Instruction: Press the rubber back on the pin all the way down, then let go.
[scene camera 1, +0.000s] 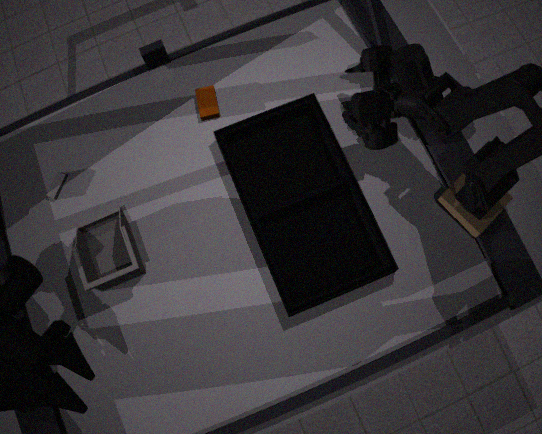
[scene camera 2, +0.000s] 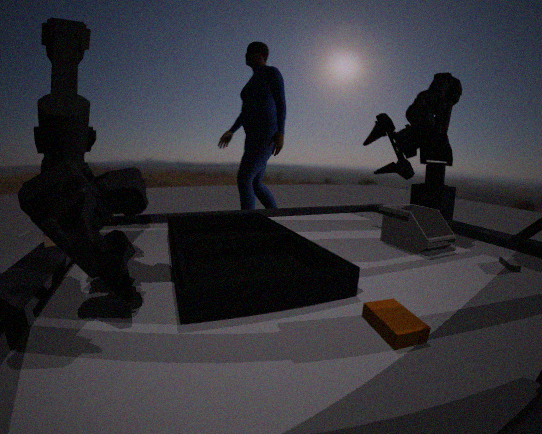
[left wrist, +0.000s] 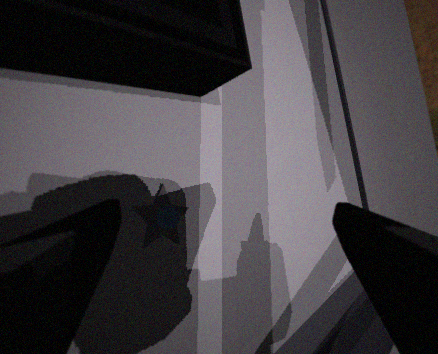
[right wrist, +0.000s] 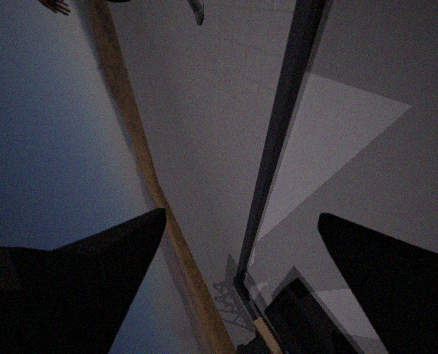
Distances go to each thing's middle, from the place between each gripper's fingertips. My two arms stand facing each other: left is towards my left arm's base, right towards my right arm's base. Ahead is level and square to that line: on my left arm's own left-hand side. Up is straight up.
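My left hand is 10 mm above the black slab (scene camera 1: 320, 240), 170 mm short of it and 160 mm to the left of it. As for the grey box (scene camera 1: 104, 261), it is 530 mm to the right of my left hand and 130 mm ahead of it.
The grey box is 140 mm below my right hand, and I find it 250 mm behind that hand and 50 mm to the left of it. The black slab is 160 mm below my right hand, 210 mm behind it and 420 mm to the left of it.
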